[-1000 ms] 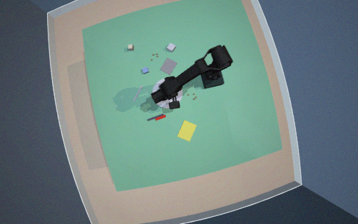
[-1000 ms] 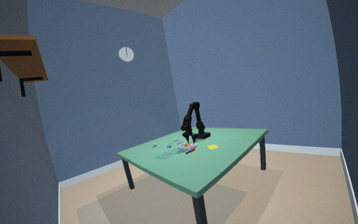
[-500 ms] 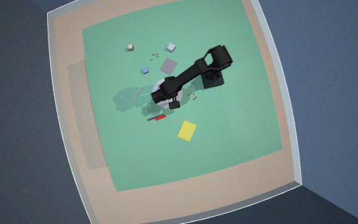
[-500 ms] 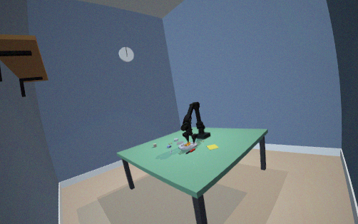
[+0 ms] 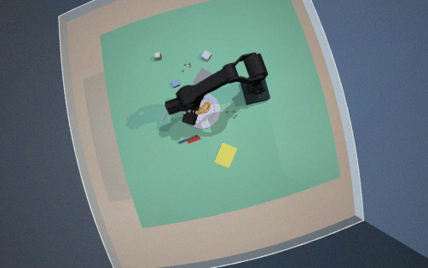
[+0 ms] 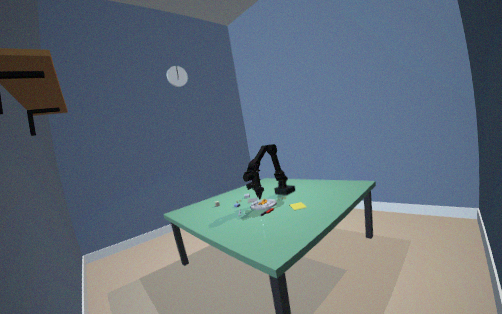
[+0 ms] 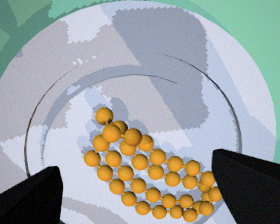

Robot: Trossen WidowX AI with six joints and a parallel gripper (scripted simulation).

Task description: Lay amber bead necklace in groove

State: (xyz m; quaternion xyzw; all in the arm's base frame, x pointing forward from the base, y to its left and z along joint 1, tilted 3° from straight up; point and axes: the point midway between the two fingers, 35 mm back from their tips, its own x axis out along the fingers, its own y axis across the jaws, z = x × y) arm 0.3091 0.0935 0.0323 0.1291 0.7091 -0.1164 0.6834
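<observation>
My gripper tip is now 5 cm above the round grey bead board, 3 cm past it and 1 cm to the right of it. Round my gripper tip: grey rod: 18 cm ahead, 6 cm below; then red-handled tool: 17 cm to the left, 5 cm below, 4 cm ahead; then grey plate: 18 cm to the right, 6 cm below, 4 cm behind.
</observation>
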